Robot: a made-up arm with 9 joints. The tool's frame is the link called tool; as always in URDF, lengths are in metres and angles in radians.
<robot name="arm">
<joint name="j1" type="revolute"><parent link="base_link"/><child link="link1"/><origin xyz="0.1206 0.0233 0.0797" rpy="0 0 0"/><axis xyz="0.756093 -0.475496 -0.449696"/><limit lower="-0.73" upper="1.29" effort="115" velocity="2.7"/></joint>
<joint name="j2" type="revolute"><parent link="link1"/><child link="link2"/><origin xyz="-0.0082 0.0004 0.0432" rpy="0 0 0"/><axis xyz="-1 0 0"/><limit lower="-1.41" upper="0.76" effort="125" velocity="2.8"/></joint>
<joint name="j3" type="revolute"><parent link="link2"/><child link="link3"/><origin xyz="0.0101 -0.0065 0.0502" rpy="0 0 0"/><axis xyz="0 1 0"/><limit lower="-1.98" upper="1.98" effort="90" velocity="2.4"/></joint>
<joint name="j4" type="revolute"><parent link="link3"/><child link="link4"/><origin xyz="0.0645 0.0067 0.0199" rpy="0 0 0"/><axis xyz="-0.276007 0.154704 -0.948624"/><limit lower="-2.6" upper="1.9" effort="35" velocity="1"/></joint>
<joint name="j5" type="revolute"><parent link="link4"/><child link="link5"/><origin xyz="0.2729 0.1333 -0.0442" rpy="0 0 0"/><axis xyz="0.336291 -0.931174 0.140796"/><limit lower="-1.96" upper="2.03" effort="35" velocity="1.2"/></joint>
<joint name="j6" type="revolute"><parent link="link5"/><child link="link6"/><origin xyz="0.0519 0.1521 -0.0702" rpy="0 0 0"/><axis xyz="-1 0 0"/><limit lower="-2.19" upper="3.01" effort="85" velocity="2.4"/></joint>
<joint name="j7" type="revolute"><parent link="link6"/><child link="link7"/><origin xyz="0.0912 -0.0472 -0.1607" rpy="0 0 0"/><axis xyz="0.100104 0.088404 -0.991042"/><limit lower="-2.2" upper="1.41" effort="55" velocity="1.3"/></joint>
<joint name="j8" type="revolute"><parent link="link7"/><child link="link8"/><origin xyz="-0.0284 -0.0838 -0.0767" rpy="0 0 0"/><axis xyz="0.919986 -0.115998 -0.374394"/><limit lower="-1.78" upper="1.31" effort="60" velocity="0.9"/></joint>
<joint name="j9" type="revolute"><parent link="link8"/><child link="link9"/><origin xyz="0.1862 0.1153 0.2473" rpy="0 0 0"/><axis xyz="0.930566 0.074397 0.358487"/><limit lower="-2.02" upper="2.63" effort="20" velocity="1"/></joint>
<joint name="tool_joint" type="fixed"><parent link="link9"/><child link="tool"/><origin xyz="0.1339 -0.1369 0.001" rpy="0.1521 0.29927 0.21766"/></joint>
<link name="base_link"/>
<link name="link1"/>
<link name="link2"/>
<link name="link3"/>
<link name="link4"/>
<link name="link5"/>
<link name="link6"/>
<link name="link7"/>
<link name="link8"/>
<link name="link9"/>
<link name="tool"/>
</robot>
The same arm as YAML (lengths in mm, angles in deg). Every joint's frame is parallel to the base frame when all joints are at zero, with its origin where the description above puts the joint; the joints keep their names.
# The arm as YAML. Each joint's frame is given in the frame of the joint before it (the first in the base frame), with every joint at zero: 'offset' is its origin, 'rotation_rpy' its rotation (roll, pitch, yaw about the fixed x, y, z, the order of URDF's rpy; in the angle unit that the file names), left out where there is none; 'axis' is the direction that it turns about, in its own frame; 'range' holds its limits. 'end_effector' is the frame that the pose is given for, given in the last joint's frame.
length_unit: mm
angle_unit: deg
chain:
  - id: j1
    offset: [120.6, 23.3, 79.7]
    axis: [0.756093, -0.475496, -0.449696]
    range: [-41.83, 73.91]
  - id: j2
    offset: [-8.2, 0.4, 43.2]
    axis: "-x"
    range: [-80.79, 43.54]
  - id: j3
    offset: [10.1, -6.5, 50.2]
    axis: "+y"
    range: [-113.45, 113.45]
  - id: j4
    offset: [64.5, 6.7, 19.9]
    axis: [-0.276007, 0.154704, -0.948624]
    range: [-148.97, 108.86]
  - id: j5
    offset: [272.9, 133.3, -44.2]
    axis: [0.336291, -0.931174, 0.140796]
    range: [-112.3, 116.31]
  - id: j6
    offset: [51.9, 152.1, -70.2]
    axis: "-x"
    range: [-125.48, 172.46]
  - id: j7
    offset: [91.2, -47.2, -160.7]
    axis: [0.100104, 0.088404, -0.991042]
    range: [-126.05, 80.79]
  - id: j8
    offset: [-28.4, -83.8, -76.7]
    axis: [0.919986, -0.115998, -0.374394]
    range: [-101.99, 75.06]
  - id: j9
    offset: [186.2, 115.3, 247.3]
    axis: [0.930566, 0.074397, 0.358487]
    range: [-115.74, 150.69]
end_effector:
  offset: [133.9, -136.9, 1.0]
  rotation_rpy: [8.71, 17.15, 12.47]

